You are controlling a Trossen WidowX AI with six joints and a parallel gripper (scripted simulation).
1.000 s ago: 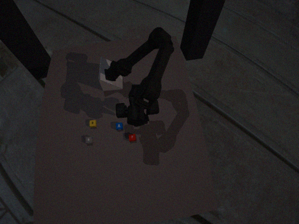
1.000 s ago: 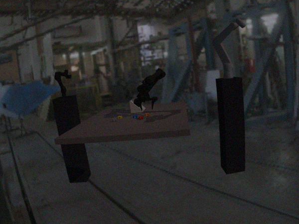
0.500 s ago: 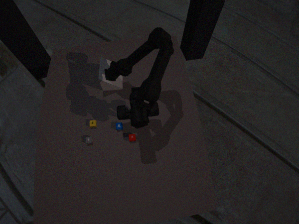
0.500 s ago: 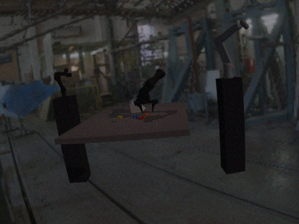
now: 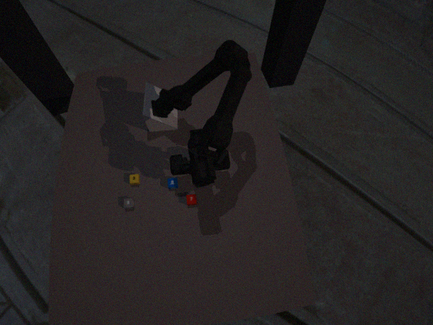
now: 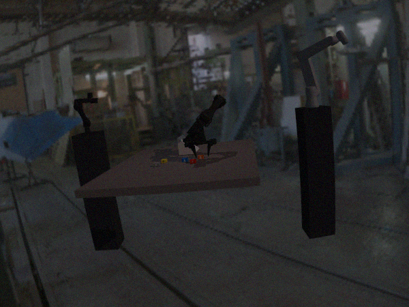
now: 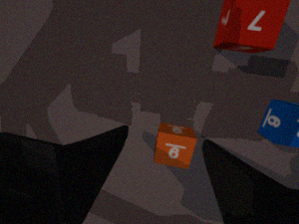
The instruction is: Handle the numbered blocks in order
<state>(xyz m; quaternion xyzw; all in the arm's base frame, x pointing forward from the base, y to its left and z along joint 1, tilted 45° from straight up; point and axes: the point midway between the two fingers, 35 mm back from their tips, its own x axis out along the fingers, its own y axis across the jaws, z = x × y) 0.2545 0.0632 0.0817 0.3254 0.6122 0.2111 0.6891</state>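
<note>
The blue block lies 100 mm to the right of my gripper tip and 20 mm ahead of it. Round my gripper tip: orange block (10 mm to the right, 10 mm behind); then red block (90 mm ahead, 50 mm to the right); then yellow block (240 mm to the right, 20 mm behind).
</note>
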